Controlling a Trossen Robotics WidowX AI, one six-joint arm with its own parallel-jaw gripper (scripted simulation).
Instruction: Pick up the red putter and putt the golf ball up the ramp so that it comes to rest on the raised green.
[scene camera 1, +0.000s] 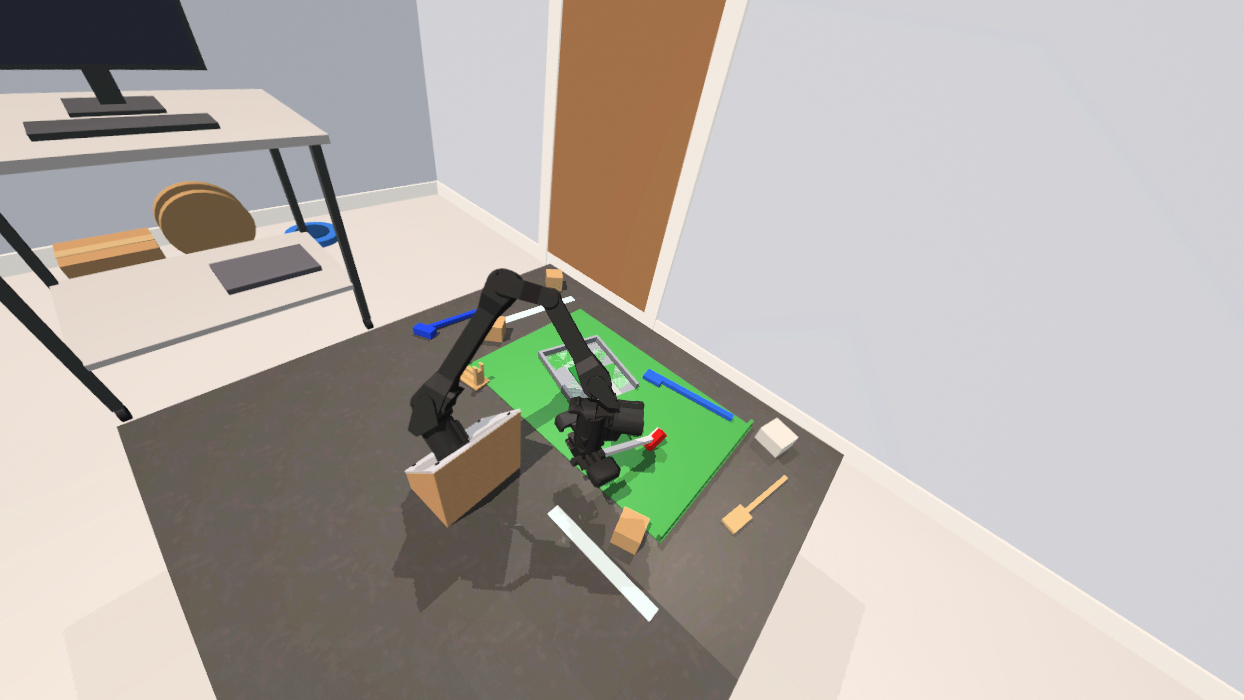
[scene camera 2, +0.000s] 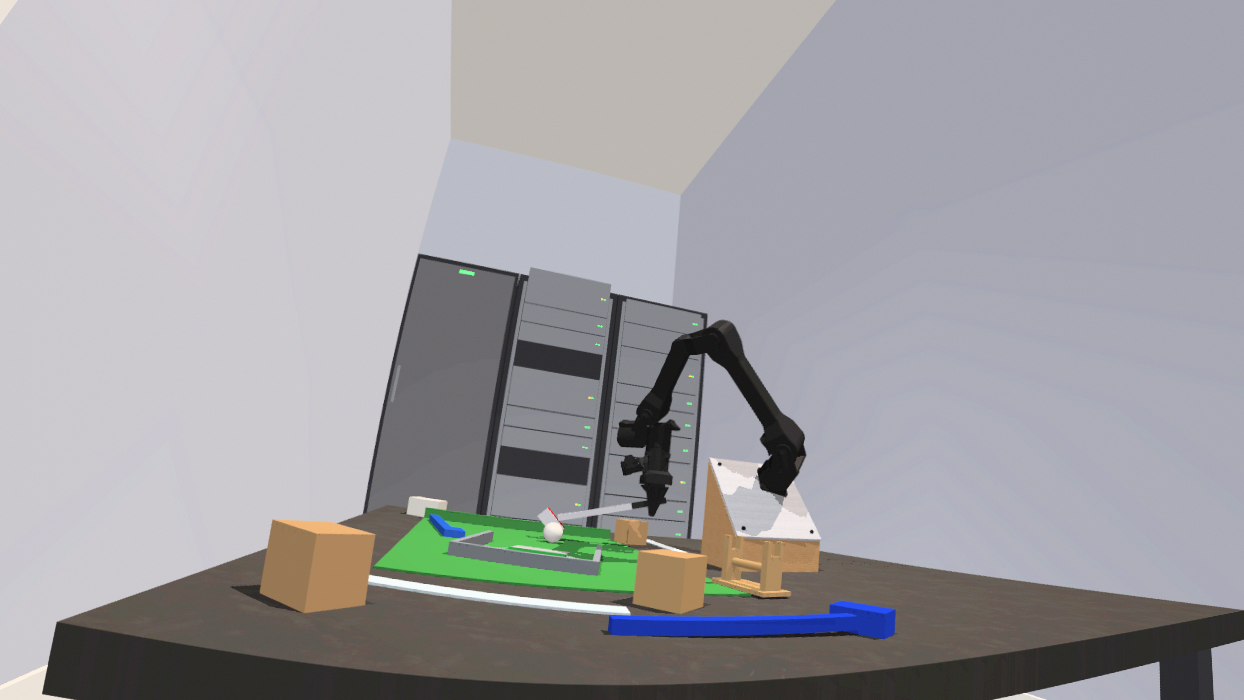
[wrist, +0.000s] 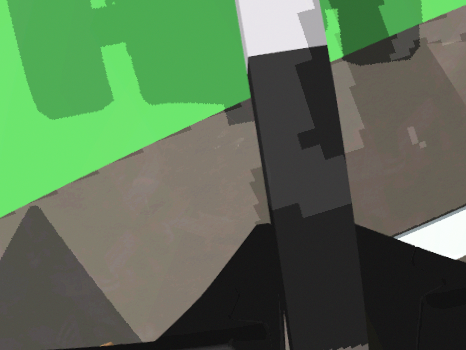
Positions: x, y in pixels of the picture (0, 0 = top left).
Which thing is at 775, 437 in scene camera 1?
A white block.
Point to the gripper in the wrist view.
293, 234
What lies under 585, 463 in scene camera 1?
The gripper.
